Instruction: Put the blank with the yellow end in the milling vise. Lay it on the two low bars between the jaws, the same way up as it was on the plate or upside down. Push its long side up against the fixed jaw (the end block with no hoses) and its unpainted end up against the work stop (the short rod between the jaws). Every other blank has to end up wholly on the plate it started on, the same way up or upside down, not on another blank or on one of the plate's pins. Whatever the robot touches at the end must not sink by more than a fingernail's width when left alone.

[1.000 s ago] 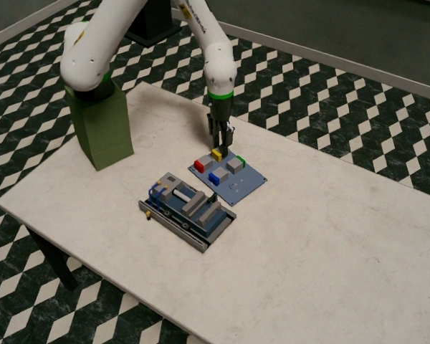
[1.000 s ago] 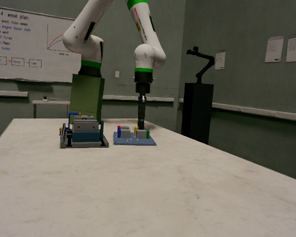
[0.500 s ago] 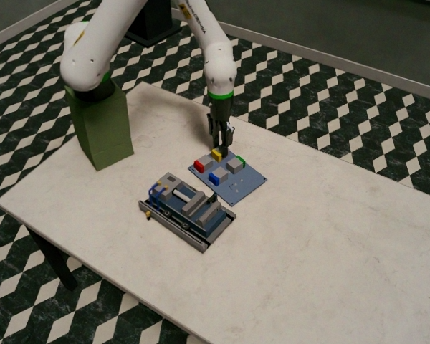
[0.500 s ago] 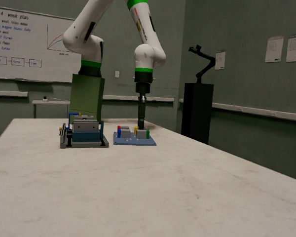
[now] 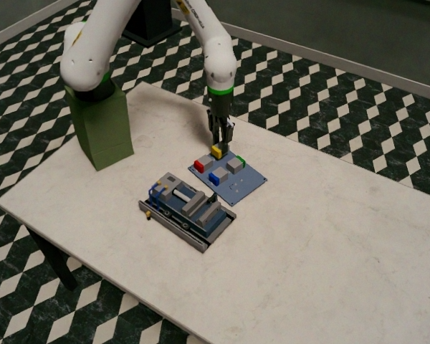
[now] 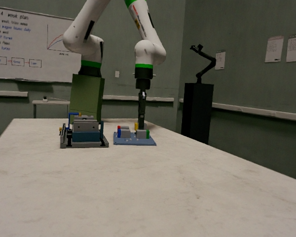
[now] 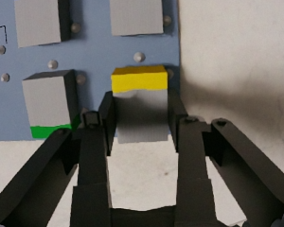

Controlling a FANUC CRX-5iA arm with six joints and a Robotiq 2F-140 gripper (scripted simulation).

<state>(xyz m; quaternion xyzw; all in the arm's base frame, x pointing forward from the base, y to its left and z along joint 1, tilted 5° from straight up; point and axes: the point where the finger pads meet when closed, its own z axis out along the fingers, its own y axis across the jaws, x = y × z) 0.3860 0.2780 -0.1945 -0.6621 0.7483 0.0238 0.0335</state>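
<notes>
The dark work stop is 24 cm to the right of my hand, 16 cm ahead of it and 1 cm above it. The rest, counted from my hand: green-ended blank 9 cm ahead, 5 cm below, 1 cm to the right; red-ended blank 9 cm to the right, 5 cm below, 1 cm behind; yellow-ended grey blank 3 cm below.
</notes>
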